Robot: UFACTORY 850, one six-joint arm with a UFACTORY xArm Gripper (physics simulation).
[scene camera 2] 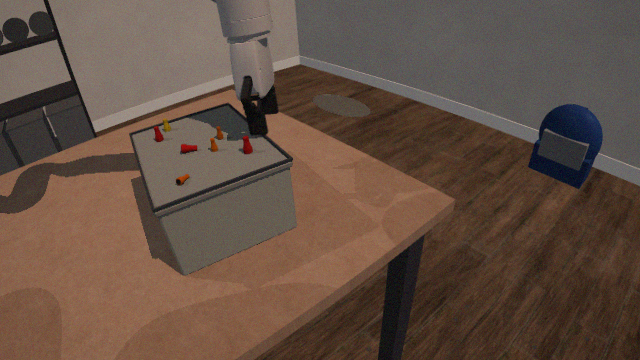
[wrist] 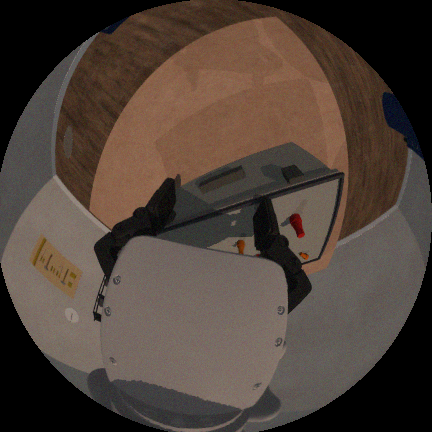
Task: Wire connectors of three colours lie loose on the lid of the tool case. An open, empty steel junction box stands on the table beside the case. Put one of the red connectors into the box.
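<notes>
The tool case (scene camera 2: 235, 220) stands on the table, with connectors on its lid (scene camera 2: 225, 172) (wrist: 320, 205). A red connector (scene camera 2: 247, 145) (wrist: 297, 225) stands near the lid's right edge in the scene view. Another red connector (scene camera 2: 158, 134) stands at the far left, and a third red connector (scene camera 2: 189, 148) lies on its side near the middle. Two orange connectors (scene camera 2: 219, 133) (scene camera 2: 214, 145) stand between them; another orange connector (scene camera 2: 183, 179) lies nearer the front. A yellow connector (scene camera 2: 166, 125) stands at the back left. My gripper (scene camera 2: 265, 123) (wrist: 216, 197) is open and empty, above the lid's back right edge. The junction box does not show.
The wooden table (scene camera 2: 90, 270) (wrist: 215, 105) extends around the case. The case's side with a dark handle recess (wrist: 222, 180) and a dark latch (wrist: 292, 173) faces up in the wrist view. A dark shelf unit stands at the back left. A blue object (scene camera 2: 570, 125) is at the far right, beyond the table.
</notes>
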